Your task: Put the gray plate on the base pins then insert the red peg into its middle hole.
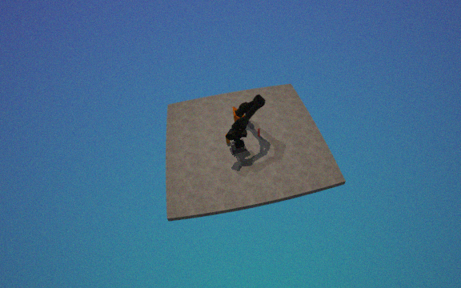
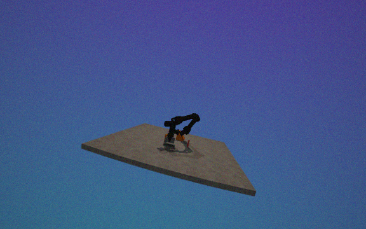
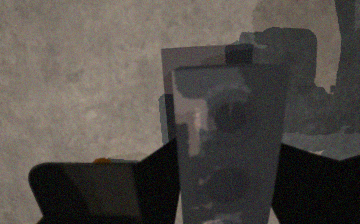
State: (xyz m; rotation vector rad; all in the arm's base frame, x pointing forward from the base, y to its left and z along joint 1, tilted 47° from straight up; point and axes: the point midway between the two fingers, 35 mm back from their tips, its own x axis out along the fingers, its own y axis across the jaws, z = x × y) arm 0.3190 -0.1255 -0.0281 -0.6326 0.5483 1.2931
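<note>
Now: the base 40 mm below my gripper tip. Round my gripper tip: orange peg: 110 mm behind, 50 mm to the right; then red peg: 80 mm behind, 200 mm to the left; then gray plate: 30 mm above.
</note>
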